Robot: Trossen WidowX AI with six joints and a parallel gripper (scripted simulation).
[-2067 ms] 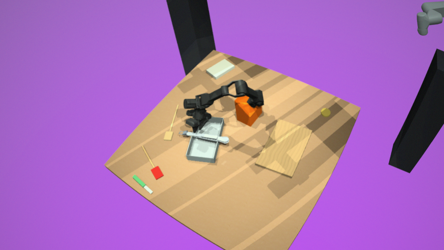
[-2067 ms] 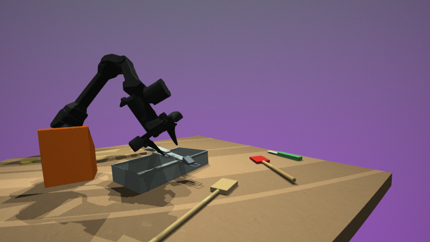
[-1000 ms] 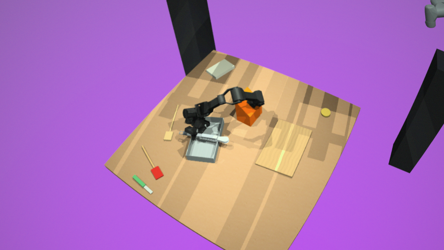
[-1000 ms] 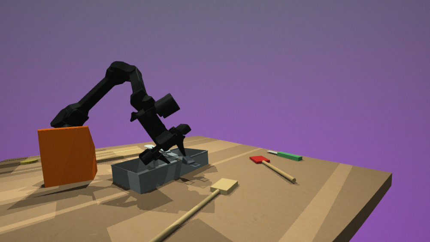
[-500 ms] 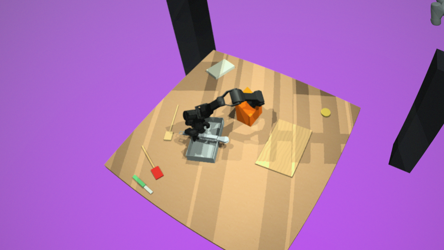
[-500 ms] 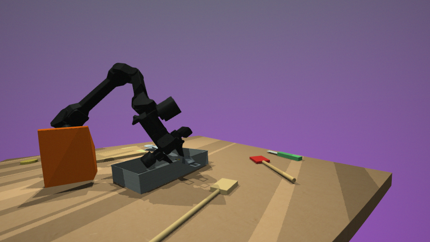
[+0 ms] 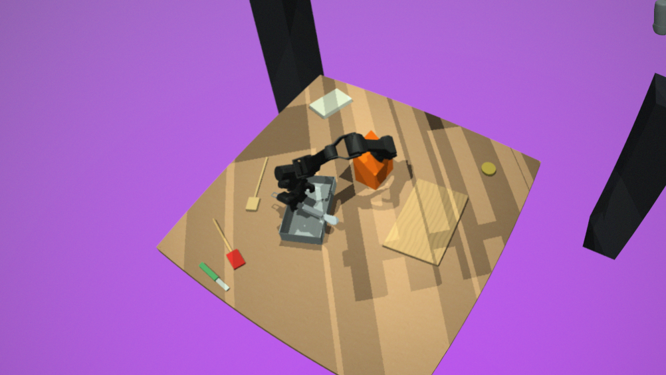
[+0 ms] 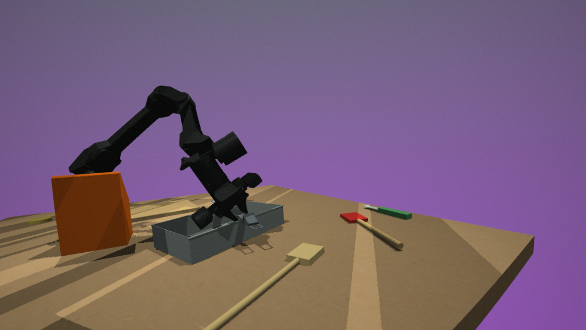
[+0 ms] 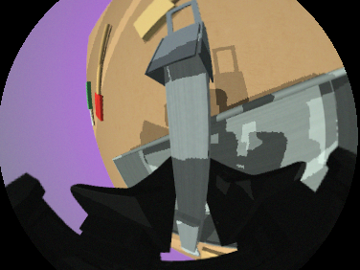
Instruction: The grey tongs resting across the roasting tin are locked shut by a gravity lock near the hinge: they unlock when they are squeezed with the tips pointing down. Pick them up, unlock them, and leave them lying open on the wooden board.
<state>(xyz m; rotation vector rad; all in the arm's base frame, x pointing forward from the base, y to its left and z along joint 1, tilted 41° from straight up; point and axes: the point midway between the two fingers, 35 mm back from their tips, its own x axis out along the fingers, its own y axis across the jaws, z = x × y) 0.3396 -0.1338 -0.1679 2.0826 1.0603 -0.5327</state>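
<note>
My gripper tip is now 4 cm past the grey roasting tin and 5 cm to the right of it. Also, from my gripper tip: red spatula 27 cm ahead, 16 cm to the right, 2 cm below; green-handled knife 42 cm ahead, 12 cm to the right, 2 cm below; wooden board 21 cm behind, 51 cm to the left, 2 cm below.
</note>
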